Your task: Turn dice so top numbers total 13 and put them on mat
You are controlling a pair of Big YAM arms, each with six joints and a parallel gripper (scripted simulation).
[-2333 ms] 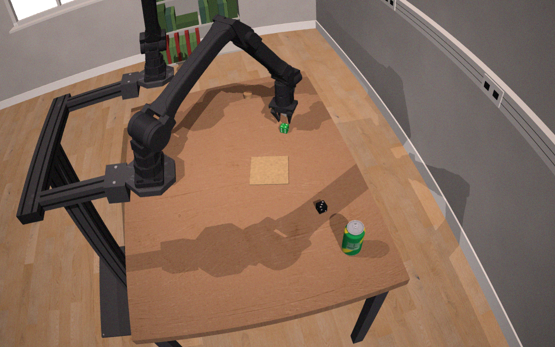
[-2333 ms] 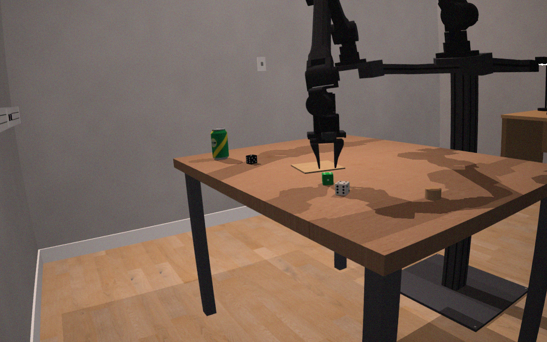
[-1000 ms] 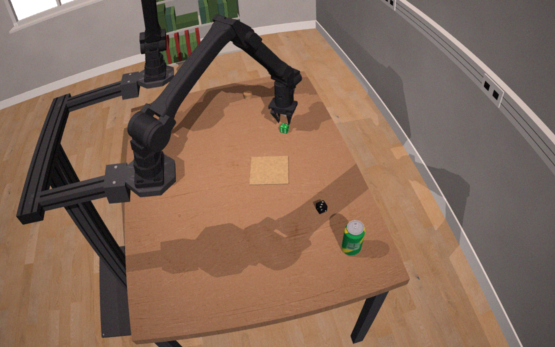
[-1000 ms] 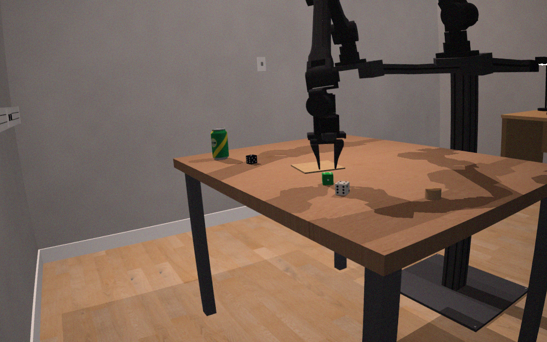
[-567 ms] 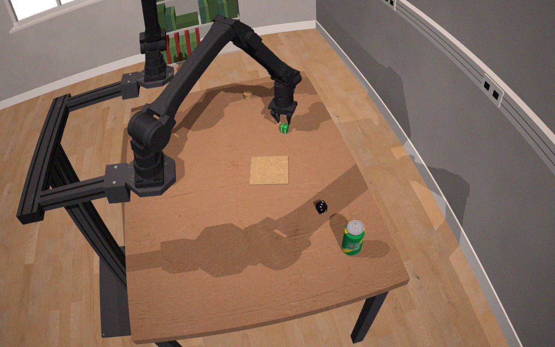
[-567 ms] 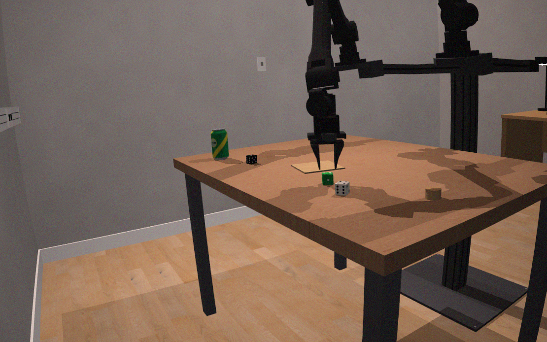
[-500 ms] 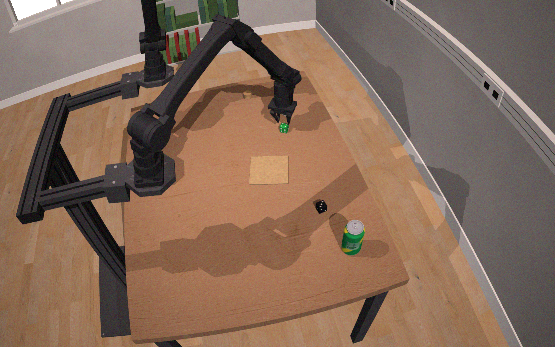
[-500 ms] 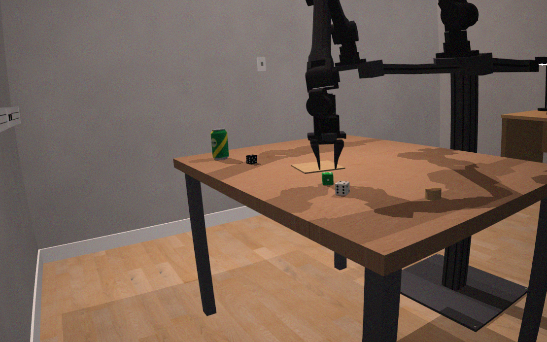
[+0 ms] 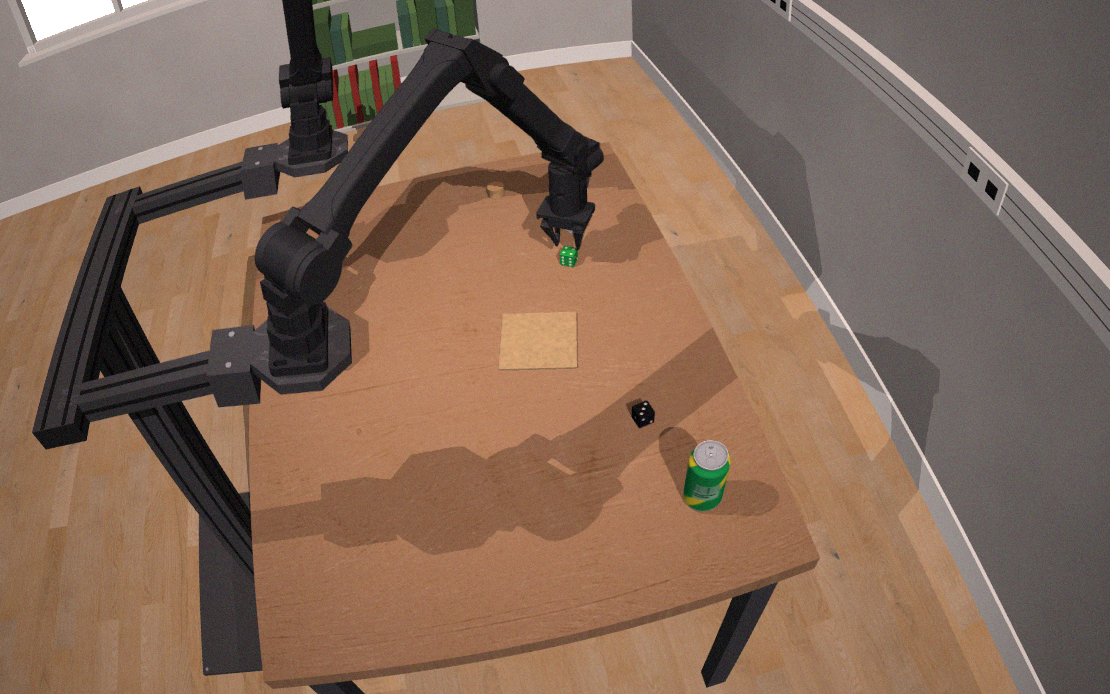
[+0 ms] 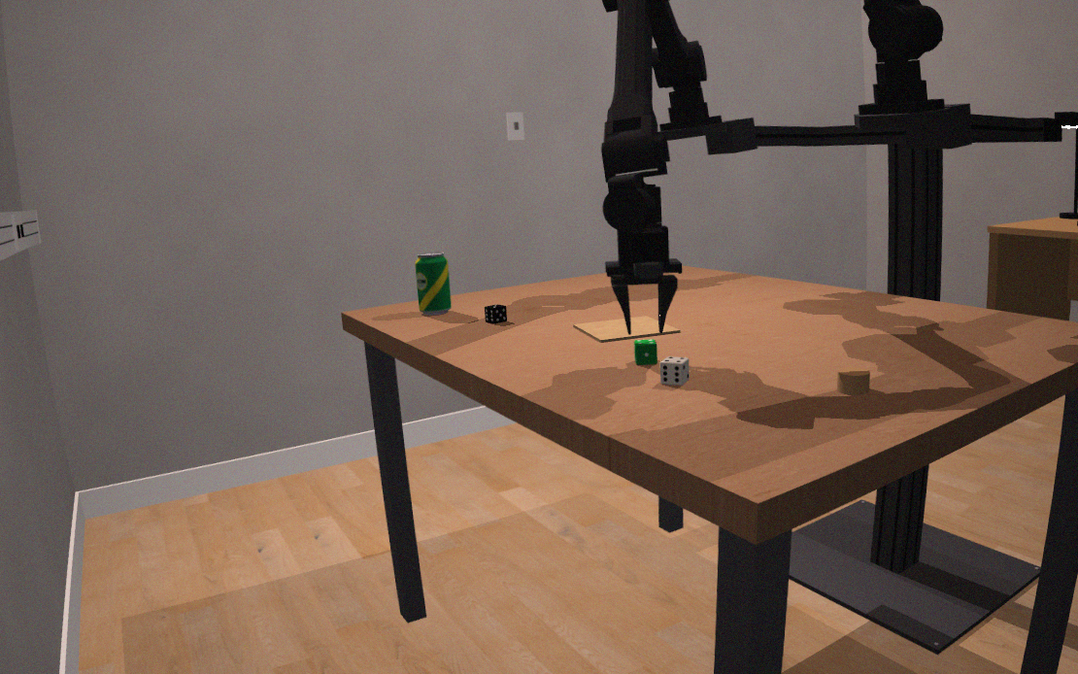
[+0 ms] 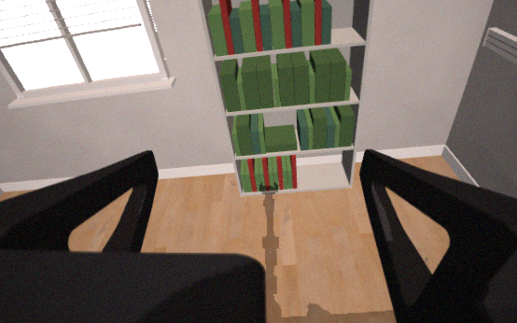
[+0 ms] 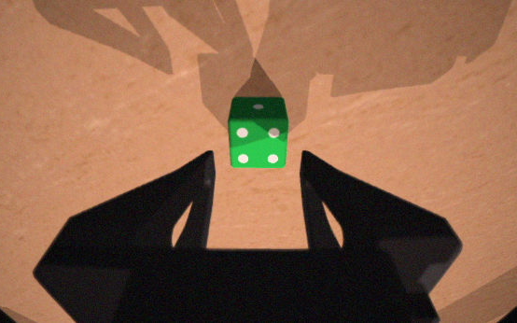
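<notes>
Right now my right hand is 4 cm above the green die. From my right hand the other things lie so: small wooden cylinder 10 cm behind, 29 cm to the left, 4 cm below; then mat 11 cm behind, 20 cm to the right, 5 cm below.
</notes>
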